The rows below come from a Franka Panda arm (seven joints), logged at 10 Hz.
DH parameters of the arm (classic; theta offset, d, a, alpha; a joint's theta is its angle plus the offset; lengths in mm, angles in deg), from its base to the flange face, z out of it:
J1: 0 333 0 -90
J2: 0 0 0 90
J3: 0 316 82.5 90
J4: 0 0 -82.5 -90
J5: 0 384 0 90
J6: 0 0 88 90
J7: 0 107 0 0
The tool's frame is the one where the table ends.
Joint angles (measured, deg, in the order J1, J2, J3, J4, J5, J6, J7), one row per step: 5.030 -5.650 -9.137 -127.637 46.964 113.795 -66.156; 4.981 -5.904 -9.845 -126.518 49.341 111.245 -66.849; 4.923 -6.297 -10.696 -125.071 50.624 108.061 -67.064; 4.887 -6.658 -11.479 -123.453 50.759 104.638 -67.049; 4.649 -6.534 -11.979 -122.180 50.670 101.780 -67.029; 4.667 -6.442 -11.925 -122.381 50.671 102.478 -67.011
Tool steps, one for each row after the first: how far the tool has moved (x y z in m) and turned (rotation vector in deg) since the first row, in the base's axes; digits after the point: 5 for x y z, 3 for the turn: 0.00132 -0.00120 0.01125 3.105 -0.389 0.136; 0.00181 -0.00362 0.02559 5.586 -0.556 0.864; 0.00136 -0.00590 0.04018 7.117 -0.484 2.320; 0.00110 -0.00843 0.04792 8.135 0.097 3.569; 0.00183 -0.00883 0.04579 7.856 -0.019 3.144
